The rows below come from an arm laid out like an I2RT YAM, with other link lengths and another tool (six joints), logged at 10 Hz.
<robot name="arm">
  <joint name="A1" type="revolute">
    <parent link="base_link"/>
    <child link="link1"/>
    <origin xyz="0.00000 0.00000 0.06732" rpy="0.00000 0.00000 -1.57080"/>
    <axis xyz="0 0 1"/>
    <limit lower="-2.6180" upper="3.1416"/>
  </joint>
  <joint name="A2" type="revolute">
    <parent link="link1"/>
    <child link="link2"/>
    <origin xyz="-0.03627 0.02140 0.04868" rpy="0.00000 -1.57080 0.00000"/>
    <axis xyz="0 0 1"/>
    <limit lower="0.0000" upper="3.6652"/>
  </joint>
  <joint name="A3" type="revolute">
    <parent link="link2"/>
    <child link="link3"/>
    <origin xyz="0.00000 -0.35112 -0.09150" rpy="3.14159 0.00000 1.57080"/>
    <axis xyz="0 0 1"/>
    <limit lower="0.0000" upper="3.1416"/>
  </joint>
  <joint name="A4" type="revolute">
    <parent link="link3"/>
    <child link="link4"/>
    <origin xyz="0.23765 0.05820 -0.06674" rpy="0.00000 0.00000 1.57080"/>
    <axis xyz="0 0 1"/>
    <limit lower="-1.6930" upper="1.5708"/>
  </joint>
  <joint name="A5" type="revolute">
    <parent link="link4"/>
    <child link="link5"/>
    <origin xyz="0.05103 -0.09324 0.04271" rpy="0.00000 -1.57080 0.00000"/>
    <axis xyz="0 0 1"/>
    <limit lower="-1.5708" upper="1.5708"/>
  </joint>
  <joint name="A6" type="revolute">
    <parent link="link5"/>
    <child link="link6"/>
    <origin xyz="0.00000 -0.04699 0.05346" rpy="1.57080 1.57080 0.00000"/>
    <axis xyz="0 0 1"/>
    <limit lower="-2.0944" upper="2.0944"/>
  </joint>
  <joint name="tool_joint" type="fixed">
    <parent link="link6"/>
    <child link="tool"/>
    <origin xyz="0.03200 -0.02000 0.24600" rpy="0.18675 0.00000 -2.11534"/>
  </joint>
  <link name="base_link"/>
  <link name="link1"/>
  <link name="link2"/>
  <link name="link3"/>
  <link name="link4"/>
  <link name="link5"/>
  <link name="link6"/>
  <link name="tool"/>
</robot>
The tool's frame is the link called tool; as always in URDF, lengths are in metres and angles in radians.
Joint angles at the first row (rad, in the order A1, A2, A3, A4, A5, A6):
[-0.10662 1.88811 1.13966 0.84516 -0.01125 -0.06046]
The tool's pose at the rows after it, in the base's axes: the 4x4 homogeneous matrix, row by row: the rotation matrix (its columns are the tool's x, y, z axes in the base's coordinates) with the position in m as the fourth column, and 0 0 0 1 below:
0.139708 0.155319 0.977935 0.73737; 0.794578 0.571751 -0.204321 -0.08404; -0.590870 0.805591 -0.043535 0.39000; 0 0 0 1
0.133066 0.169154 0.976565 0.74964; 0.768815 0.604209 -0.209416 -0.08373; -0.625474 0.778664 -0.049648 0.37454; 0 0 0 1
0.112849 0.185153 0.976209 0.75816; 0.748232 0.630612 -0.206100 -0.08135; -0.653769 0.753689 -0.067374 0.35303; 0 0 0 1
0.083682 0.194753 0.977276 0.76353; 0.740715 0.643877 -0.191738 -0.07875; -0.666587 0.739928 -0.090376 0.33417; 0 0 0 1
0.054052 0.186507 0.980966 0.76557; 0.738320 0.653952 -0.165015 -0.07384; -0.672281 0.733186 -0.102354 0.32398; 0 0 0 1
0.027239 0.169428 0.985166 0.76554; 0.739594 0.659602 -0.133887 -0.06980; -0.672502 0.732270 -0.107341 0.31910; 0 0 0 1
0.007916 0.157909 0.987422 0.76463; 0.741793 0.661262 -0.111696 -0.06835; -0.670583 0.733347 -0.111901 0.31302; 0 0 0 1
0.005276 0.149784 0.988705 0.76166; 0.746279 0.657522 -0.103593 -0.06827; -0.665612 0.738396 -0.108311 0.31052; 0 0 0 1
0.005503 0.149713 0.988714 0.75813; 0.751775 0.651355 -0.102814 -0.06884; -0.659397 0.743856 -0.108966 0.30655; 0 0 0 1
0.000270 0.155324 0.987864 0.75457; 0.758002 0.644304 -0.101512 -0.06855; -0.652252 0.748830 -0.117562 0.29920; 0 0 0 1
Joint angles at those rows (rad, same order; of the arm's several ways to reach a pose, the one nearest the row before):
[-0.10662 1.94305 1.18198 0.86807 -0.01126 -0.09060]
[-0.10661 1.98617 1.20413 0.87798 -0.01239 -0.13371]
[-0.10701 2.02201 1.20678 0.88905 -0.02118 -0.16880]
[-0.11157 2.04681 1.20755 0.88789 -0.04253 -0.18406]
[-0.11844 2.06054 1.20758 0.88863 -0.07763 -0.19055]
[-0.12913 2.06854 1.20756 0.89169 -0.11997 -0.18978]
[-0.13942 2.07732 1.20106 0.90277 -0.15239 -0.18673]
[-0.14400 2.08000 1.18355 0.92754 -0.16422 -0.17910]
[-0.14554 2.08000 1.16105 0.95042 -0.16537 -0.17071]
[-0.14553 2.08000 1.13621 0.96763 -0.16537 -0.16232]

